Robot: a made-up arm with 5 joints.
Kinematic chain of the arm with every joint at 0, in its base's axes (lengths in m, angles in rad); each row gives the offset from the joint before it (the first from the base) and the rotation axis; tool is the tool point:
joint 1: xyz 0 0 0.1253 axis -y
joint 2: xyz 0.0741 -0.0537 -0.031 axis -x
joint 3: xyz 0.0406 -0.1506 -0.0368 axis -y
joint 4: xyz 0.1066 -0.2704 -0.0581 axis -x
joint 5: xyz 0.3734 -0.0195 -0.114 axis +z
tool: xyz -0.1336 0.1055 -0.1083
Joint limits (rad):
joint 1: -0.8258..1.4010
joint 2: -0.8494..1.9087
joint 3: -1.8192..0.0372
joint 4: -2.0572..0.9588
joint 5: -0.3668..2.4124
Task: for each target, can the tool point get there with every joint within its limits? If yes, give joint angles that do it. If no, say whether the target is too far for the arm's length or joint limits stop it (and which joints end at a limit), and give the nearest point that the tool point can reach.
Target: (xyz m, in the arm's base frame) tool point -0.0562 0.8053 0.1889
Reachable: no: joint limits stop it (at a limit: joint 1, joint 2, joint 4, joint 5) | nearest point -0.3932 0.2554 -0.1641 | short by 0.735 m
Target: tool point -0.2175 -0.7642 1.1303
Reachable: no: too far | nearest point -0.1626 -0.5936 0.8765 | short by 0.311 m
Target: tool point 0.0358 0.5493 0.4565
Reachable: no: joint limits stop it (at a limit: joint 2, joint 3, joint 4, joint 5) | nearest point 0.0577 0.1684 0.6593 | short by 0.432 m
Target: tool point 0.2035 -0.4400 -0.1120
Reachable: yes | joints 0.1855 0.4807 -0.9428 -1.0081 0.5390
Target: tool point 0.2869 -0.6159 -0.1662
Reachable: yes | joints -0.0551 0.4247 -0.4417 0.3386 -0.0170
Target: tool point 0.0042 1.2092 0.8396
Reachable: no: too far | nearest point 0.0032 0.1684 0.6624 | short by 1.056 m
